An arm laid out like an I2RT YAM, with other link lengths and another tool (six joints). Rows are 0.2 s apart.
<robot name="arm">
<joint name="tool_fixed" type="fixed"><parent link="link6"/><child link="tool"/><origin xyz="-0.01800 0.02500 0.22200" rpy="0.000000 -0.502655 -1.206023"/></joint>
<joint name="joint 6" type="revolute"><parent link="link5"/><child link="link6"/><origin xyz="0.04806 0.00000 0.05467" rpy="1.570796 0.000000 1.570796"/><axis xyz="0 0 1"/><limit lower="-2.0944" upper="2.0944"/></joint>
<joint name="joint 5" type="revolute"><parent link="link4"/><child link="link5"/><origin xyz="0.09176 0.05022 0.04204" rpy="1.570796 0.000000 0.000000"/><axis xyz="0 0 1"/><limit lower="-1.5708" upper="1.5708"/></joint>
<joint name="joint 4" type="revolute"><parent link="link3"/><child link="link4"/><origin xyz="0.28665 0.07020 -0.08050" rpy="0.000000 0.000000 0.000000"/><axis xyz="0 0 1"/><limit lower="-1.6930" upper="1.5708"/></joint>
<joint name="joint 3" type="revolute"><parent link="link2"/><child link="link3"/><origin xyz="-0.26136 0.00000 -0.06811" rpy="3.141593 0.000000 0.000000"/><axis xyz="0 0 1"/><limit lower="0.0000" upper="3.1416"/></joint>
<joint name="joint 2" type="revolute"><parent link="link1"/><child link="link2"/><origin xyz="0.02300 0.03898 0.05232" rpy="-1.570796 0.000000 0.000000"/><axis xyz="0 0 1"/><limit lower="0.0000" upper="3.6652"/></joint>
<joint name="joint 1" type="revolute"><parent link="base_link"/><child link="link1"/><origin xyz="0.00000 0.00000 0.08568" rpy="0.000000 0.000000 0.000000"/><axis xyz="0 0 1"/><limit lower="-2.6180" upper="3.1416"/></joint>
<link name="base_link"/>
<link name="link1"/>
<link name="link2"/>
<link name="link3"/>
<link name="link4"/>
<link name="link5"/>
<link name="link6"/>
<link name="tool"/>
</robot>
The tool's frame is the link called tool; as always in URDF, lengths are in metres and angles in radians.
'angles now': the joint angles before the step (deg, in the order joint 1, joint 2, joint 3, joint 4, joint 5, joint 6). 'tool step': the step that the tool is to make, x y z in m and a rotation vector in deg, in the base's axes. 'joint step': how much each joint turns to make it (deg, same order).
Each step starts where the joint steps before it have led.
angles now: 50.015, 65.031, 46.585, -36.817, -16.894, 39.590
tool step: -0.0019, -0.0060, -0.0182, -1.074, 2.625, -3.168
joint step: 0.033, 0.278, -2.464, 1.240, 0.694, 3.540
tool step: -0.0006, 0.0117, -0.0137, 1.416, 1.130, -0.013
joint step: 0.322, 2.431, -2.081, 5.259, -1.292, 1.318
